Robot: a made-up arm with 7 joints.
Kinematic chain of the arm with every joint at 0, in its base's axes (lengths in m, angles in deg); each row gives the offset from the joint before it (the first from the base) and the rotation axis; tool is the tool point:
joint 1: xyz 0 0 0.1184 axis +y
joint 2: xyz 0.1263 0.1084 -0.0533 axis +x
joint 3: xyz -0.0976 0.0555 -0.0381 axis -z
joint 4: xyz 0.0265 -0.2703 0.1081 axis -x
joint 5: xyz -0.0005 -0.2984 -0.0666 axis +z
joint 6: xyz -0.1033 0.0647 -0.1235 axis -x
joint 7: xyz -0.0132 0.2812 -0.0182 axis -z
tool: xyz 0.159 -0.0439 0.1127
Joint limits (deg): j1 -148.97..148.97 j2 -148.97..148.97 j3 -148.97..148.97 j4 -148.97..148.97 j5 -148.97..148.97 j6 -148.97..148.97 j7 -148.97..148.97
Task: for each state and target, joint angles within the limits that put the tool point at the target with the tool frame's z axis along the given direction. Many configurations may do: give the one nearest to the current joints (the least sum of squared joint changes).
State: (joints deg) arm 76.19 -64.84 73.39 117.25 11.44 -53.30 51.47
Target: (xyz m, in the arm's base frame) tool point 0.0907 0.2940 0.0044 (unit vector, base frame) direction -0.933 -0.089 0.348
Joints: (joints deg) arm 115.08 -81.65 20.17 130.47 -30.93 -30.23 30.16
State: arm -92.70 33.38 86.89 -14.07 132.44 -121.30 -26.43
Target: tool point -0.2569 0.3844 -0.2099 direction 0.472 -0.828 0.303
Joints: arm -79.68 8.72 124.19 13.06 148.97 -95.12 -16.10
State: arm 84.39 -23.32 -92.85 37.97 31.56 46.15 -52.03
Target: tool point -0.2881 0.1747 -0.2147 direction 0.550 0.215 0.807
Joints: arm 92.07 -13.31 -85.26 28.97 -2.61 27.26 -31.57
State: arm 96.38 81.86 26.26 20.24 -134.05 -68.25 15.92
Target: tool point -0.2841 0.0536 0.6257 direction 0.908 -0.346 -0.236
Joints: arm 113.46 97.15 43.48 4.65 -127.00 -73.99 22.35
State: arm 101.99 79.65 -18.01 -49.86 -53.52 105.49 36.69
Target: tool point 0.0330 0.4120 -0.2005 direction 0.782 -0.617 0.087
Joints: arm 84.42 103.01 -48.45 -26.86 -42.41 84.06 31.67
